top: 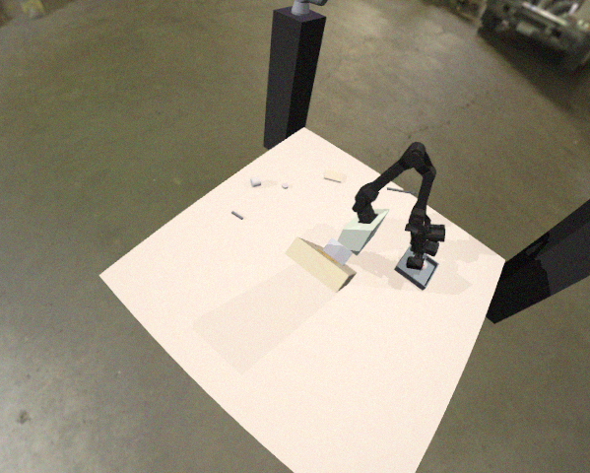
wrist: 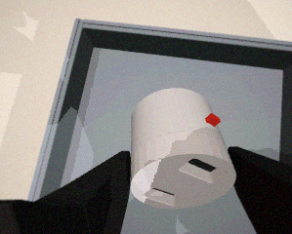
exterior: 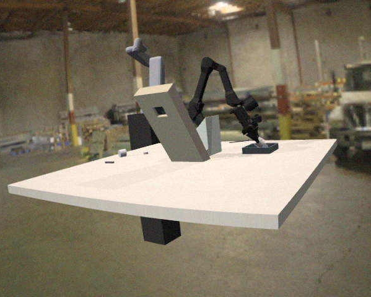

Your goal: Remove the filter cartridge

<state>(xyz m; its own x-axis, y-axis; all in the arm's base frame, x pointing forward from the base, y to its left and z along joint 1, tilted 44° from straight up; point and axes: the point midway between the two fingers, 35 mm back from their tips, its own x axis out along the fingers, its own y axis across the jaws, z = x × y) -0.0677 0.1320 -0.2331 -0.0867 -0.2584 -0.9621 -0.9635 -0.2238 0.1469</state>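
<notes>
Now: the blue-grey tray 4 cm below my gripper tip. The rest, counted from my gripper tip: tan pad 14 cm behind, 58 cm to the right, 4 cm below; dark bar 38 cm ahead, 72 cm to the right, 4 cm below; tiny white piece 9 cm ahead, 70 cm to the right, 4 cm below.
</notes>
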